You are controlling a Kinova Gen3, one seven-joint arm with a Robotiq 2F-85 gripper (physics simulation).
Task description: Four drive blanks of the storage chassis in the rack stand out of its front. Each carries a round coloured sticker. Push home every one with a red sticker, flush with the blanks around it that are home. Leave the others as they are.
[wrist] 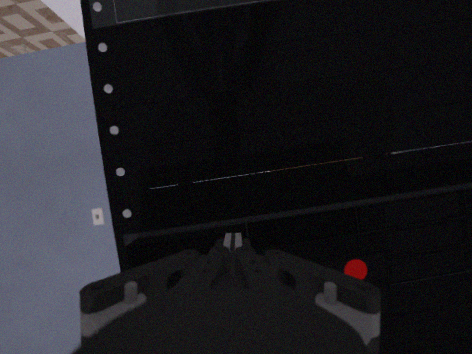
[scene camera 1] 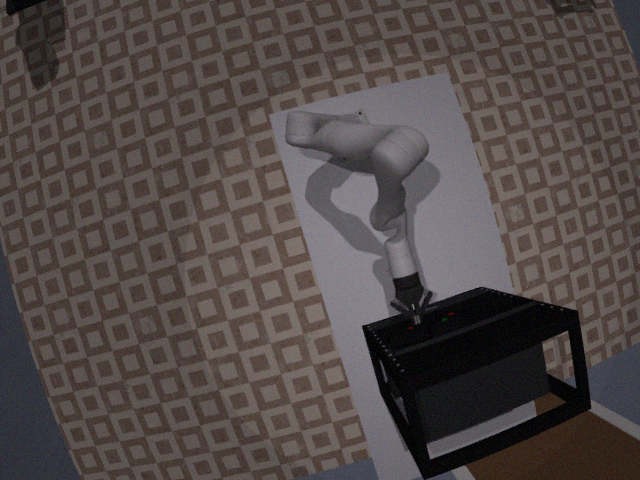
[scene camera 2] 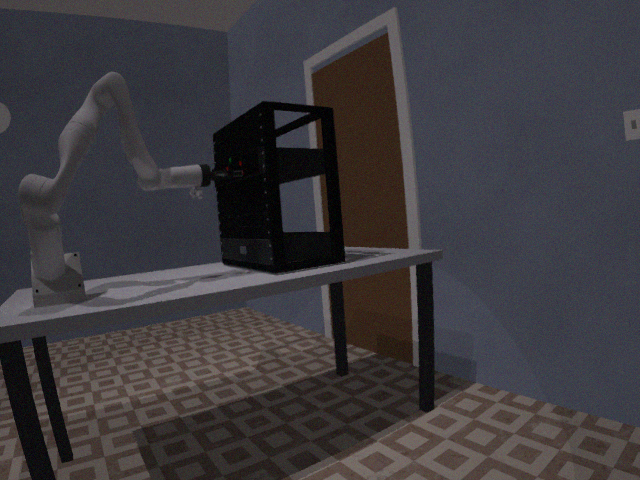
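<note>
The storage chassis, dark and hard to make out, sits in the upper part of the black rack [scene camera 1: 496,356] [scene camera 2: 333,186]. My gripper [scene camera 1: 417,321] [scene camera 2: 241,173] [wrist: 233,243] is shut and empty, its fingertips at the chassis front near the rack's switch-side edge. They cover the blank in front of them; contact and its depth cannot be told. A red sticker [scene camera 1: 409,327] [scene camera 2: 240,162] shows beside the fingertips, above them in scene camera 2. Another red sticker [scene camera 1: 451,313] [scene camera 2: 227,168] [wrist: 355,269] is farther across. A green sticker [scene camera 1: 444,319] [scene camera 2: 230,161] is near that one. How far the blanks stand out is too dark to tell.
The rack stands on a white table [scene camera 1: 341,289] [scene camera 2: 170,297] with the arm's base at the other end. Rack posts with pale screws [wrist: 114,130] flank the front. A grey panel [scene camera 2: 258,250] fills the rack's bottom. A brown door [scene camera 2: 361,155] is behind.
</note>
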